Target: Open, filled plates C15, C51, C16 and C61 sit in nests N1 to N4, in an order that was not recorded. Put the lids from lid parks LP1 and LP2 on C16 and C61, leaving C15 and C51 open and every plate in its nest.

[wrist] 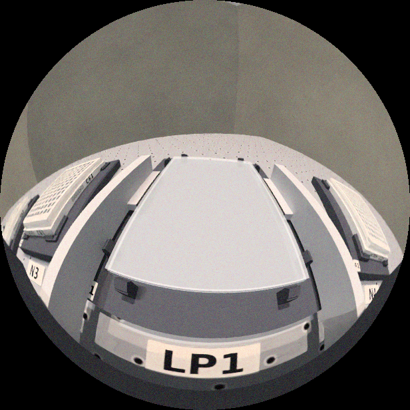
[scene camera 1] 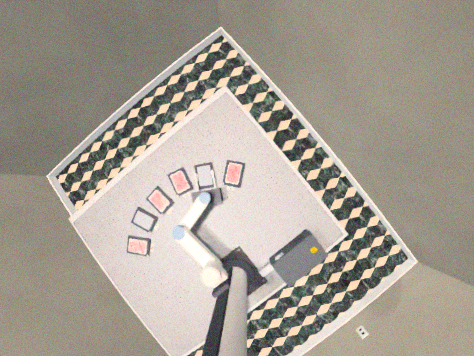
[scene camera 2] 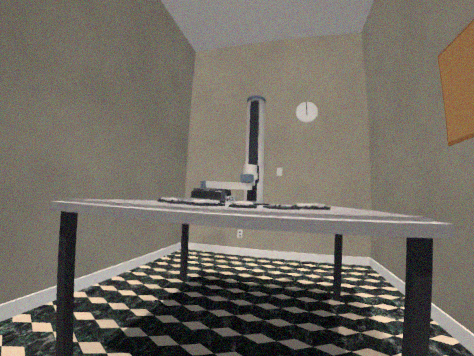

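Seen in the pictures: gripper, fingertip midpoint: [scene camera 1: 204,171] [scene camera 2: 182,199]; arm's base, link origin: [scene camera 1: 235,276].
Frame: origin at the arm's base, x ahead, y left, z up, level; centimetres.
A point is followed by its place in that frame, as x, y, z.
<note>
The pale lid [scene camera 1: 204,175] @(64.2, -26.1, 3.1) [wrist: 205,225] lies flat in lid park LP1 [wrist: 200,312]. My gripper [wrist: 212,167] is shut on this lid, with a finger pad against each long side. An open plate marked C61 [scene camera 1: 180,181] @(71.1, -11.3, 3.4) [wrist: 64,197] sits in nest N3, left of LP1 in the wrist view. Another open plate [scene camera 1: 234,173] @(52.9, -41.9, 3.5) [wrist: 360,215] sits in nest N4 on the right; its label is not readable. Two more open plates [scene camera 1: 160,200] @(69.8, 7.0, 3.7) [scene camera 1: 138,245] @(56.0, 38.2, 3.8) show pink in scene camera 1, their codes unreadable. A second pale lid [scene camera 1: 144,220] @(66.5, 24.6, 3.0) lies between them.
The nests and parks form an arc on the pale table [scene camera 1: 280,200] @(21.0, -54.0, 1.3) [scene camera 2: 250,216] @(104.9, 18.0, -0.1). The arm [scene camera 1: 197,250] @(31.0, 1.0, 19.6) [scene camera 2: 227,185] @(51.7, -6.3, 12.6) reaches over from its column [scene camera 2: 255,145] @(7.7, 1.7, 47.3). A dark grey box [scene camera 1: 298,257] @(-9.7, -40.3, 12.7) with a yellow mark stands near the table's edge. Neighbouring plates stand close outside both fingers.
</note>
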